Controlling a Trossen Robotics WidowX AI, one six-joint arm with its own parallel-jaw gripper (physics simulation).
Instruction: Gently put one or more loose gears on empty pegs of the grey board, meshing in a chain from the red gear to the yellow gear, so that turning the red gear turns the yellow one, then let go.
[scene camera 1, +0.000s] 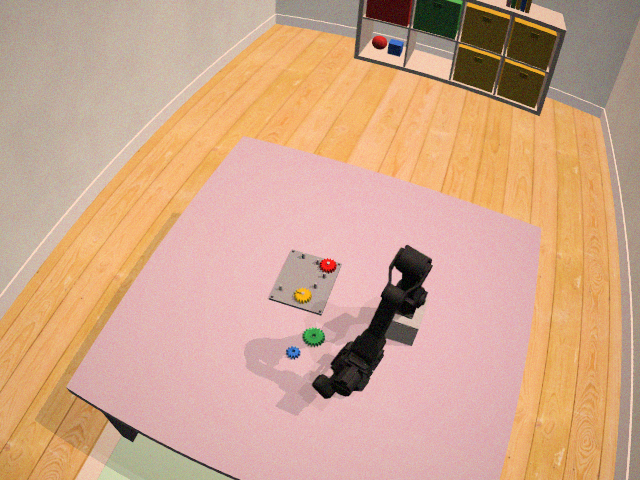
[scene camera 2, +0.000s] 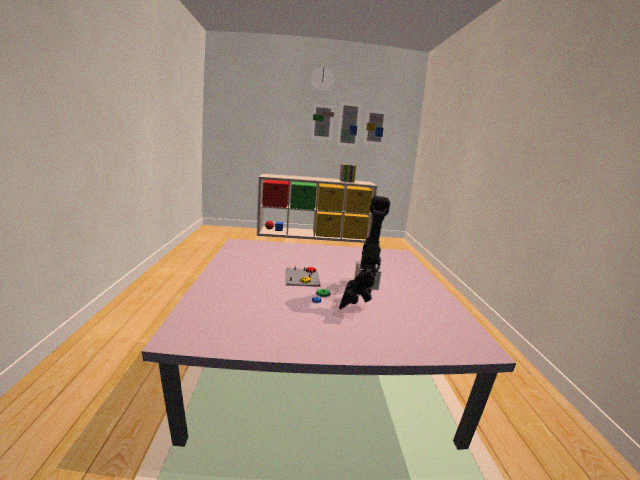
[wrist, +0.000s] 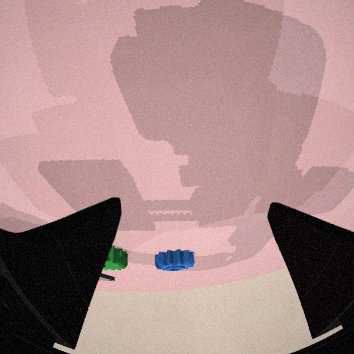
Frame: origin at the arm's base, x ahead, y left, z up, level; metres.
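Seen in the pictures: gripper, fingertip midpoint: (scene camera 1: 323, 374) (scene camera 2: 340, 305) (wrist: 198, 208); arm's base, link origin: (scene camera 1: 405, 306) (scene camera 2: 367, 265).
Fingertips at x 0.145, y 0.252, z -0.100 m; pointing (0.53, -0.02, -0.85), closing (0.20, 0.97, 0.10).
Offsets run from my fingertips to a thing's middle. Level surfaces: height alone.
The grey board {dx +0.180, dy -0.290, dz +0.009 m} (scene camera 1: 300, 276) (scene camera 2: 294, 283) lies on the table with the red gear (scene camera 1: 327, 265) (scene camera 2: 310, 269) near one corner and the yellow gear {dx +0.162, dy -0.226, dz +0.011 m} (scene camera 1: 302, 295) (scene camera 2: 305, 280) near its front edge. Several bare pegs stand on it. A larger green gear {dx +0.075, dy -0.108, dz +0.002 m} (scene camera 1: 313, 336) (scene camera 2: 323, 292) (wrist: 118, 258) and a small blue gear {dx +0.106, dy -0.032, dz +0.002 m} (scene camera 1: 293, 352) (scene camera 2: 316, 299) (wrist: 174, 260) lie loose and apart on the table in front of the board. My gripper (wrist: 198, 208) is open and empty, above the table to the right of the blue gear in the scene views. In the wrist view the left finger partly hides the green gear.
The arm's light block base (scene camera 1: 404, 330) stands on the pink table {dz -0.006 m} (scene camera 1: 413, 222) (scene camera 2: 248, 330), right of the board. The arm casts shadows around the loose gears. A shelf unit (scene camera 1: 552, 72) (scene camera 2: 258, 206) stands against the far wall, beyond the table.
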